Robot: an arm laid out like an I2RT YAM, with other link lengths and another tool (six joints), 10 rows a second.
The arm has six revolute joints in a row. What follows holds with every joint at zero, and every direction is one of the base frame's.
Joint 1 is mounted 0.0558 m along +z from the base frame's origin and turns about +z.
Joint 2 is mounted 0.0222 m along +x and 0.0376 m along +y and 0.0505 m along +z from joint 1 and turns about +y.
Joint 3 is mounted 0.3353 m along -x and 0.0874 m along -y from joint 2 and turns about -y.
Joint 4 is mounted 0.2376 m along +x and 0.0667 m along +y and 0.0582 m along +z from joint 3 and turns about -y.
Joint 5 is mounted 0.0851 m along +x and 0.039 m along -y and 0.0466 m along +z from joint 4 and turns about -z.
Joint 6 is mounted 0.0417 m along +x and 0.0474 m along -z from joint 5 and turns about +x.
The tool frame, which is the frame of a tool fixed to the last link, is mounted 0.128 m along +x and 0.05 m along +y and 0.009 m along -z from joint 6; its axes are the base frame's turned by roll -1.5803, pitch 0.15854 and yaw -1.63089 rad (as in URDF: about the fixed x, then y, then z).
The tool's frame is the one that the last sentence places.
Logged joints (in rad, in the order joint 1, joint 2, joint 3, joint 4, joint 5, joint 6), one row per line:
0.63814, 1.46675, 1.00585, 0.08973, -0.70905, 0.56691
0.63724, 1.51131, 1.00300, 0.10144, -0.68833, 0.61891
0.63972, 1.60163, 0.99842, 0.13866, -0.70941, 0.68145
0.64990, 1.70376, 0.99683, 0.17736, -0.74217, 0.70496
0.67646, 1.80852, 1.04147, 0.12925, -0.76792, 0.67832
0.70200, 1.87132, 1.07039, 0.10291, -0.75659, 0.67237
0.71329, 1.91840, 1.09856, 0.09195, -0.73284, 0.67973
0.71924, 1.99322, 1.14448, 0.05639, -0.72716, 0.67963
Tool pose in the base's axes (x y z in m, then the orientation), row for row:
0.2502, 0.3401, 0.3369, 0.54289, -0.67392, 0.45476, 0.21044
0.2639, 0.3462, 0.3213, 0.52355, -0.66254, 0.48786, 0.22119
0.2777, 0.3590, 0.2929, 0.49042, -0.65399, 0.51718, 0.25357
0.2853, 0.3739, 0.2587, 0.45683, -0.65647, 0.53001, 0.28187
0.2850, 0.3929, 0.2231, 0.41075, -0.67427, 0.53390, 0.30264
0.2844, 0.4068, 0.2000, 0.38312, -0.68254, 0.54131, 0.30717
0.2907, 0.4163, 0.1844, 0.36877, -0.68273, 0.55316, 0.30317
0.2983, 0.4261, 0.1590, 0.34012, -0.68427, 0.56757, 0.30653
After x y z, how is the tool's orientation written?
As a quaternion, w x y z.
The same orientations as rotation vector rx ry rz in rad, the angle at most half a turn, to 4 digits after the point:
-1.6000, 1.0797, 0.4996
-1.5860, 1.1679, 0.5295
-1.5883, 1.2560, 0.6158
-1.6182, 1.3065, 0.6948
-1.6973, 1.3439, 0.7618
-1.7403, 1.3802, 0.7832
-1.7527, 1.4200, 0.7783
-1.7809, 1.4772, 0.7978

